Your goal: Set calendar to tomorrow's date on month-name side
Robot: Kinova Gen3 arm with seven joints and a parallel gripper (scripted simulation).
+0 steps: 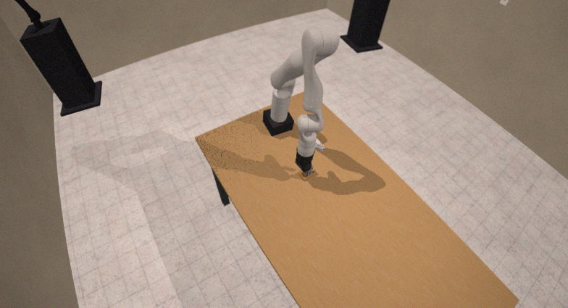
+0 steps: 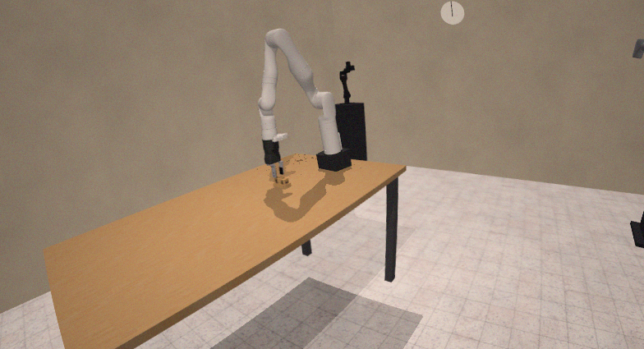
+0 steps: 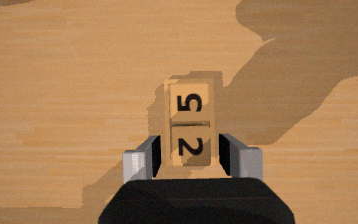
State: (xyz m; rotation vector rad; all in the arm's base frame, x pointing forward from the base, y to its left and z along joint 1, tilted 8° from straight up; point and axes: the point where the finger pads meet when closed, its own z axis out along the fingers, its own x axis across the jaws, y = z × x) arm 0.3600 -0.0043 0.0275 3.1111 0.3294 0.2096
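Right now my hand is 40 mm above the wooden date cube. The rest, counted from my hand: wooden tray (60 mm below, 20 mm to the left).
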